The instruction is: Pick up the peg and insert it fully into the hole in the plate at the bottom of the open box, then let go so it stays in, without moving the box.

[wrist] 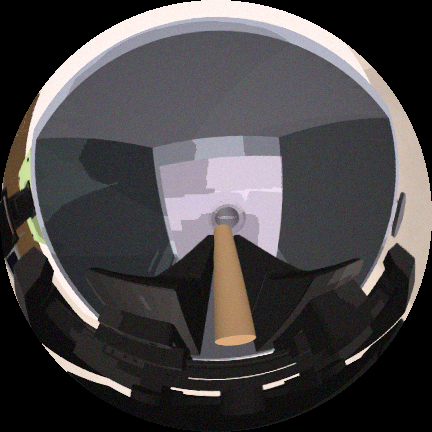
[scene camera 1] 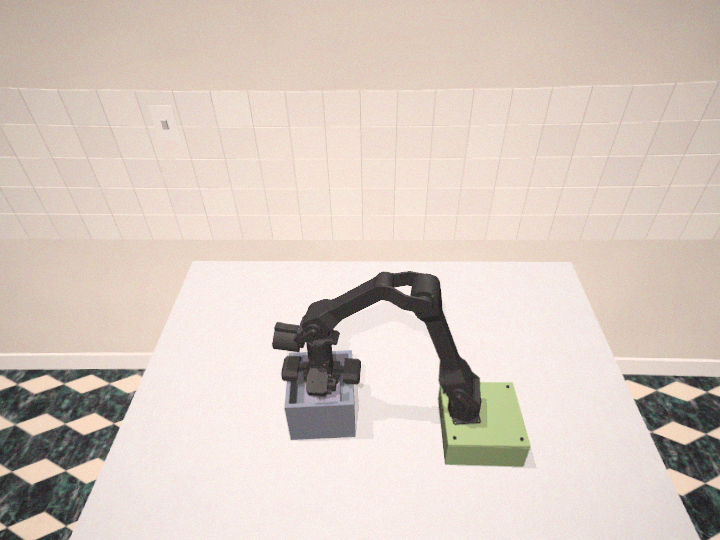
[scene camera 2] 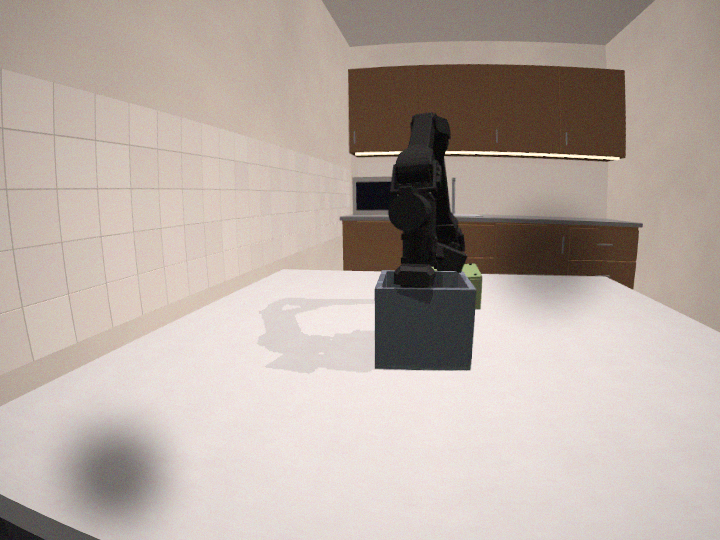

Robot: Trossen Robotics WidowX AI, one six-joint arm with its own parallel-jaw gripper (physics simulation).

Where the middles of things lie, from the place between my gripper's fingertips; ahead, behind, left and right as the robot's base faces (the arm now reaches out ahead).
Labels:
I see the blue-grey box [scene camera 2: 432, 328] 10 mm to the left of my hand.

